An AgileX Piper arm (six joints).
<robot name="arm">
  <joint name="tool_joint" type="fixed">
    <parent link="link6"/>
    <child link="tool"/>
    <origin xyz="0 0 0" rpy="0 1.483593 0"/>
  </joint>
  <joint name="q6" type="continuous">
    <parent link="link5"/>
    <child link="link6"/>
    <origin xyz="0.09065 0 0.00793" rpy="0 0 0"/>
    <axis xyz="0.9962 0 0.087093"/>
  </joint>
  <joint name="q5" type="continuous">
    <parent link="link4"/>
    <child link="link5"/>
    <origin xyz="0 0 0" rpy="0 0 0"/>
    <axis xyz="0 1 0"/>
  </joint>
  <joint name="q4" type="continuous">
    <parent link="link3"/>
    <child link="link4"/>
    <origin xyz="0.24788 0 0.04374" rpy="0 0 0"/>
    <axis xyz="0.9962 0 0.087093"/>
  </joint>
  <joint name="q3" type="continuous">
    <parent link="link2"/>
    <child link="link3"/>
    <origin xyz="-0.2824 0 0.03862" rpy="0 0 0"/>
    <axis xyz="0 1 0"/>
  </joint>
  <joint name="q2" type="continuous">
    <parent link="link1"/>
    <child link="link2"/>
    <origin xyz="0 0 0" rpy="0 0 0"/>
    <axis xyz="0 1 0"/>
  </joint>
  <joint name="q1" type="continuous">
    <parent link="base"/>
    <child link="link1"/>
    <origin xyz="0 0 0.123" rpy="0 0 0"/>
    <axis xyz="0 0 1"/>
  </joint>
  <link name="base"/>
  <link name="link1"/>
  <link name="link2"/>
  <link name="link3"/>
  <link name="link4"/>
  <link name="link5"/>
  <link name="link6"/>
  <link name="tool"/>
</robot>
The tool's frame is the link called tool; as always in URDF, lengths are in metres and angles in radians. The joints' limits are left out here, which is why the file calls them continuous.
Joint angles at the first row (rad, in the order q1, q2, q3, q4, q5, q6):
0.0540 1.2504 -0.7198 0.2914 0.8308 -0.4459
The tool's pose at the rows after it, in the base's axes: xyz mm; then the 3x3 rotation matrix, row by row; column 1 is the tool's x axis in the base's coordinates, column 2 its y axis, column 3 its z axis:
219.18, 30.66, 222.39; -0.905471, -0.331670, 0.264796; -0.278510, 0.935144, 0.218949; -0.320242, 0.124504, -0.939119
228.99, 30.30, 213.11; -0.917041, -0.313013, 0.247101; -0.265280, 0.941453, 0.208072; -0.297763, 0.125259, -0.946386
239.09, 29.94, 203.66; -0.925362, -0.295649, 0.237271; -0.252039, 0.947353, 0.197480; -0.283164, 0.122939, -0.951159
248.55, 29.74, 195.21; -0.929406, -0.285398, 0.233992; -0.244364, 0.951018, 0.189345; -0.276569, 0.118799, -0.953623
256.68, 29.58, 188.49; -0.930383, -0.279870, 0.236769; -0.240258, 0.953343, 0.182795; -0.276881, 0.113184, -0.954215
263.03, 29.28, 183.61; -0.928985, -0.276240, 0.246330; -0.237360, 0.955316, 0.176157; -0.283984, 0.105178, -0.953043
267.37, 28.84, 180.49; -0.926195, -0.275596, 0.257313; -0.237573, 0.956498, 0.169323; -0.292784, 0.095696, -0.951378
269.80, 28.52, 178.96; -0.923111, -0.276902, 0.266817; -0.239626, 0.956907, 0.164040; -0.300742, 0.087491, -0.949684
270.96, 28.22, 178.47; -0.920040, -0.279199, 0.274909; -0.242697, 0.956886, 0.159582; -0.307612, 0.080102, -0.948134
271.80, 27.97, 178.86; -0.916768, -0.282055, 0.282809; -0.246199, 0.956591, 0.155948; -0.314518, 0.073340, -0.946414
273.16, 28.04, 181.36; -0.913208, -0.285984, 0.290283; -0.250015, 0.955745, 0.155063; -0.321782, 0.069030, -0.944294
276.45, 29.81, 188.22; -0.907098, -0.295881, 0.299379; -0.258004, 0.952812, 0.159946; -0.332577, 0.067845, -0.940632
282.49, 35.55, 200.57; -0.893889, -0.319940, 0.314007; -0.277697, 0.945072, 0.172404; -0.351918, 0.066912, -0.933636
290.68, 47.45, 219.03; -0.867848, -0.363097, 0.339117; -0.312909, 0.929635, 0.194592; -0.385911, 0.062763, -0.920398
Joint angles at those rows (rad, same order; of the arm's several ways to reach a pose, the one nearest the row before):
0.0550 1.3063 -0.7325 0.2833 0.8182 -0.4319
0.0550 1.3628 -0.7444 0.2761 0.7926 -0.4168
0.0550 1.4186 -0.7570 0.2706 0.7601 -0.4041
0.0550 1.4687 -0.7703 0.2683 0.7271 -0.3998
0.0550 1.5090 -0.7827 0.2673 0.6966 -0.3998
0.0550 1.5378 -0.7915 0.2656 0.6669 -0.4001
0.0550 1.5559 -0.7967 0.2615 0.6425 -0.4008
0.0553 1.5646 -0.7990 0.2573 0.6258 -0.4016
0.0556 1.5674 -0.7992 0.2525 0.6145 -0.4022
0.0559 1.5673 -0.8002 0.2478 0.6070 -0.4027
0.0564 1.5645 -0.8080 0.2444 0.6093 -0.4031
0.0611 1.5593 -0.8325 0.2429 0.6283 -0.4034
0.0781 1.5534 -0.8795 0.2421 0.6620 -0.4034
0.1140 1.5475 -0.9494 0.2419 0.7024 -0.4026

